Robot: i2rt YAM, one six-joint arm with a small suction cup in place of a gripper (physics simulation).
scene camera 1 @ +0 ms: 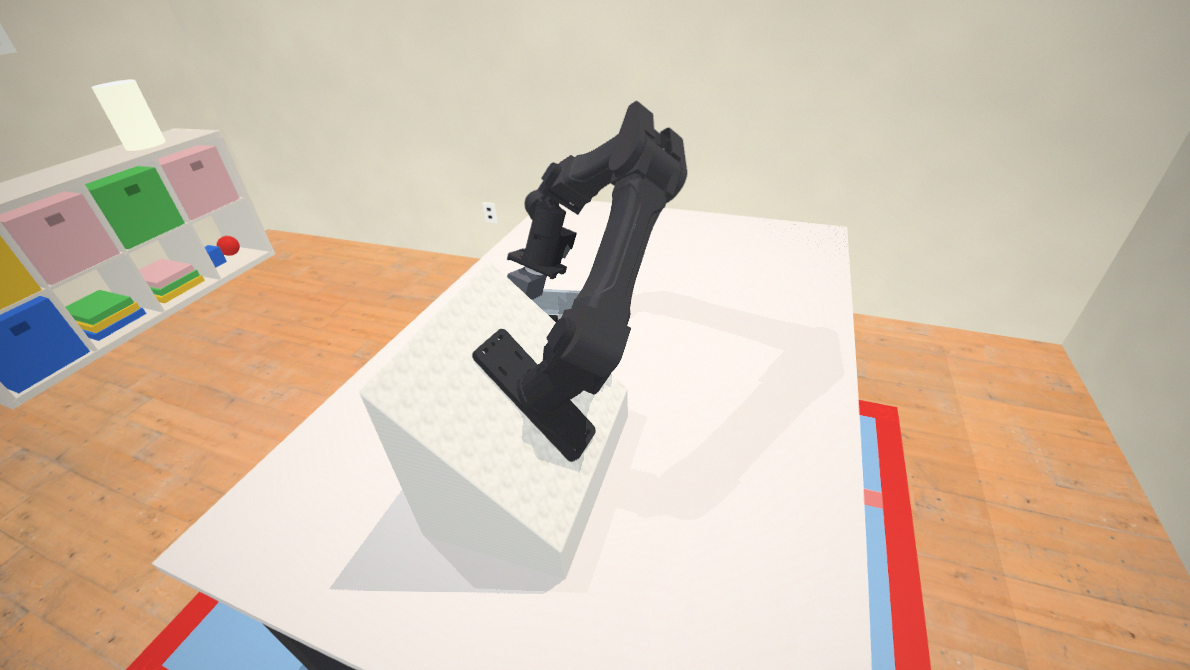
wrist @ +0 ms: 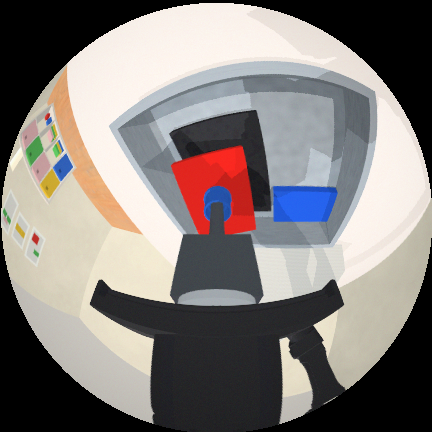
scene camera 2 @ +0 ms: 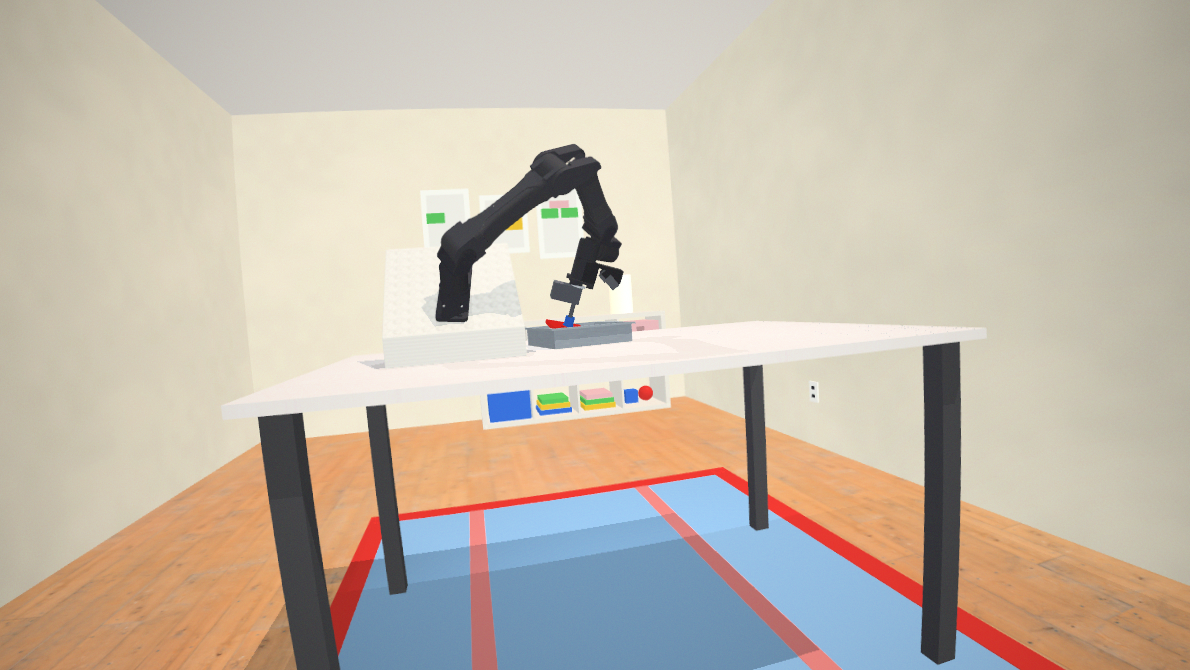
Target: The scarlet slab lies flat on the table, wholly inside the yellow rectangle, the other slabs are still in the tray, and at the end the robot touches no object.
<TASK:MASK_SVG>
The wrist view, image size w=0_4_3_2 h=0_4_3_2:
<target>grey tray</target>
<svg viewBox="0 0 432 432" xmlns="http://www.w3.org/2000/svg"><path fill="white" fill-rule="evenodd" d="M108 125L129 163L181 234L198 234L170 166L173 162L182 159L169 132L203 119L256 109L266 156L271 211L253 211L256 229L233 234L250 233L253 247L319 248L333 247L346 227L361 197L374 155L377 133L377 106L374 90L338 72L290 61L246 61L209 68L173 81L136 102ZM273 221L273 186L323 186L336 188L337 195L327 221Z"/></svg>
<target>scarlet slab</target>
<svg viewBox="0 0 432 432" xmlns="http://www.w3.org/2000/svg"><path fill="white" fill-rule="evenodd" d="M241 145L198 154L173 162L170 165L198 234L209 233L209 220L206 219L203 213L203 196L209 187L216 185L225 187L231 194L231 214L224 221L224 234L256 229L249 178Z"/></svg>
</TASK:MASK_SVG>
